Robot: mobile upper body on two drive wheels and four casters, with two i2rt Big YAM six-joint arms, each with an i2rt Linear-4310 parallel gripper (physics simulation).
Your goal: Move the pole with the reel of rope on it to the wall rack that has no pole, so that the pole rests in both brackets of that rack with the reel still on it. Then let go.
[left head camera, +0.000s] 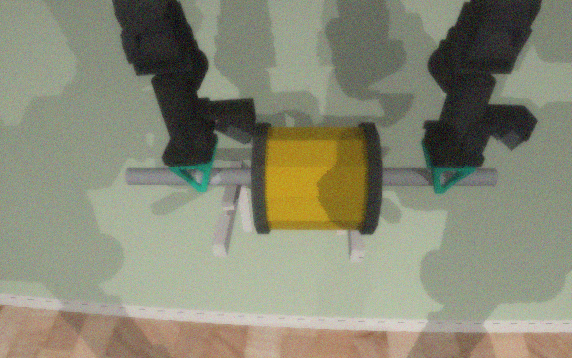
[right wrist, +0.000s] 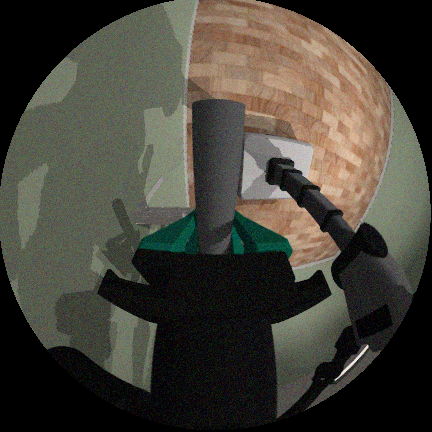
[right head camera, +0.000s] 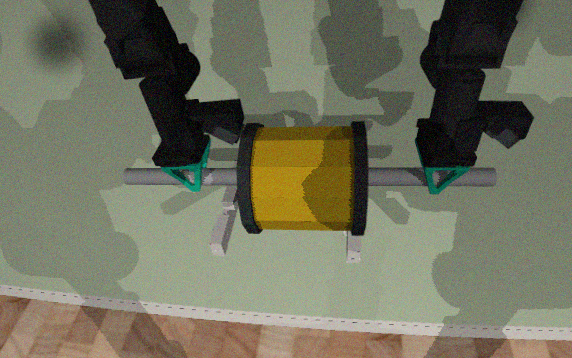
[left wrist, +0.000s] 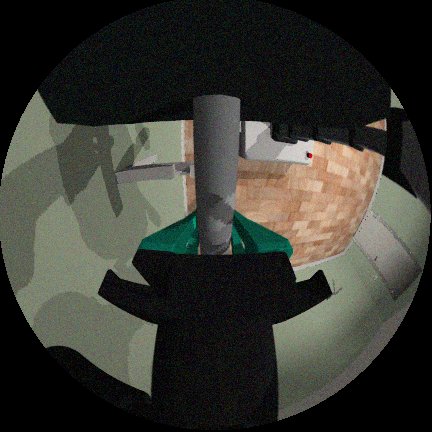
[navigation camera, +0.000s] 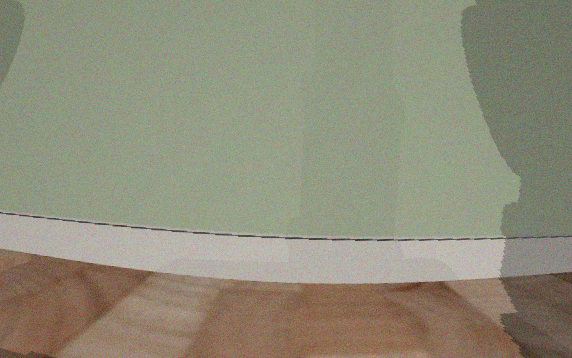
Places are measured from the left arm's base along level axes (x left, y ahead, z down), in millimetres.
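Pixels of known places: left gripper, between the fingertips: (left head camera: 204, 185) (right head camera: 198, 185) (left wrist: 214, 213); right gripper, between the fingertips: (left head camera: 436, 186) (right wrist: 214, 212) (right head camera: 431, 187).
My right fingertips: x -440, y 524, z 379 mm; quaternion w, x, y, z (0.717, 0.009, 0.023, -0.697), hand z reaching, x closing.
Ahead of a thing's pixels: the offset from my right fingertips to its top centre. "pt": to the spot under its first point. Level surfaces: height alone.
The grey pole (left head camera: 145, 176) (right head camera: 142, 176) (left wrist: 215, 150) (right wrist: 217, 150) lies level across both head views. The yellow reel {dy +12, dx +207, dz -111 mm} (left head camera: 315, 180) (right head camera: 300, 180) with dark end discs is on its middle. My left gripper (left head camera: 195, 176) (right head camera: 190, 176) (left wrist: 214, 213) is shut on the pole left of the reel, my right gripper (left head camera: 445, 177) (right head camera: 439, 177) (right wrist: 214, 212) right of it. One pale bracket {pt dy +6, dx +379, dz +128 mm} (left head camera: 223, 235) (right head camera: 220, 232) shows near the reel's left disc, another bracket {pt dy -30, dx +127, dz +128 mm} (left head camera: 356, 247) (right head camera: 353, 250) below its right part. The reel hides much of them; whether the pole touches them is unclear.
The green wall (left head camera: 285, 280) (navigation camera: 200, 150) stands behind the pole, with a white skirting board (navigation camera: 325, 260) above the wood floor {dz +1031 mm} (navigation camera: 250, 320). A white box-like base (left wrist: 275, 145) (right wrist: 295, 150) stands on the floor. A grey panel (left wrist: 387, 255) shows at the right of the left wrist view.
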